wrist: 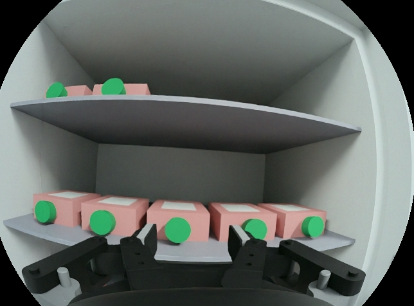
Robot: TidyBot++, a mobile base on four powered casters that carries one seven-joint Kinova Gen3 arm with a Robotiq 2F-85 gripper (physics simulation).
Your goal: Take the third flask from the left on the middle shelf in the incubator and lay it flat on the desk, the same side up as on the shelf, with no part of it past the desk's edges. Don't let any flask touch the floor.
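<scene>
The third flask from the left (197,223) lies flat on the middle shelf (192,253), a pink box shape with a white label on its top face and a green cap facing me. Its cap shows between my fingertips, left of their midline. My gripper (192,236) is partly open with nothing between the fingers. It is in front of the shelf; the right finger overlaps the fourth flask (220,225) in the view, and the left finger is near the third flask's lower left corner. The exact depth gap cannot be told. The desk does not show.
On the same shelf, the first flask (70,212) and second flask (131,217) lie to the left, and the fifth flask (291,220) lies at the right. The upper shelf (200,101) holds two flasks at its left. The incubator's right frame (372,150) stands beyond the shelf ends.
</scene>
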